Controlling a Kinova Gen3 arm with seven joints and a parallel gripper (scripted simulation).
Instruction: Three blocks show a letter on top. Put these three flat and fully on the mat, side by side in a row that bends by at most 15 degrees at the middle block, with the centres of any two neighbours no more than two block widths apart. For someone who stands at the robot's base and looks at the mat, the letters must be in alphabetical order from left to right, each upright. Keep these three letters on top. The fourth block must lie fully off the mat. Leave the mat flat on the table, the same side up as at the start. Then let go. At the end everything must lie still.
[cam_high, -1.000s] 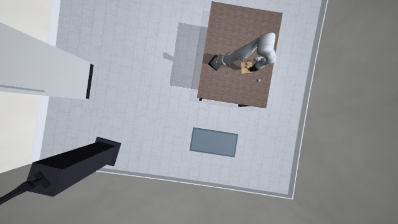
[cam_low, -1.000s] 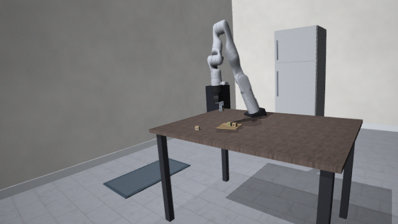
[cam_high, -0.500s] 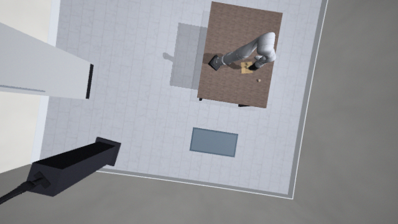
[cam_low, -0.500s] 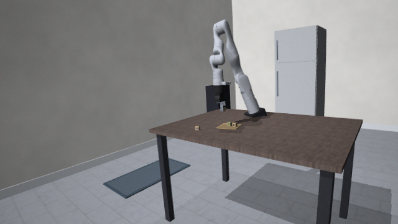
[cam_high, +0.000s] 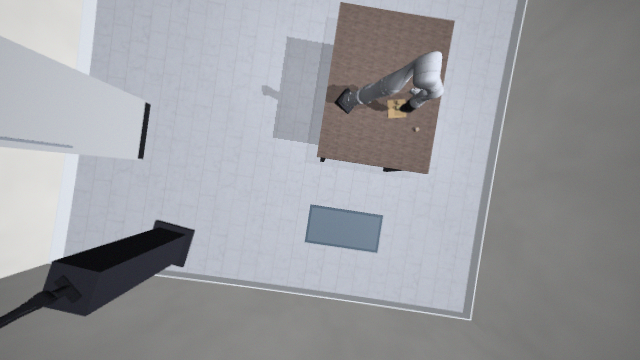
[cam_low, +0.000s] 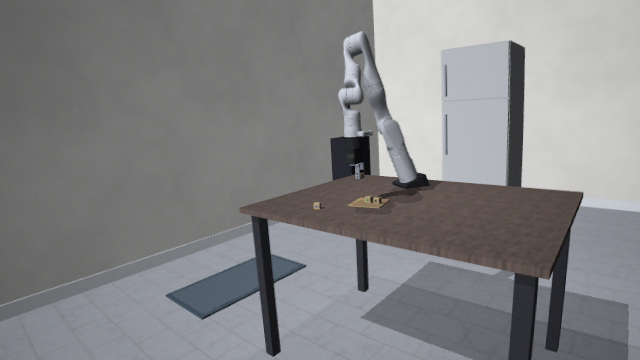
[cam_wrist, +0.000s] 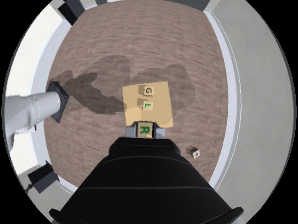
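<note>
Now: hand 12 cm above the mat and 4 cm to the right of it. The rest, counted from my hand: tan block (19 cm ahead, 11 cm below, 7 cm to the right).
</note>
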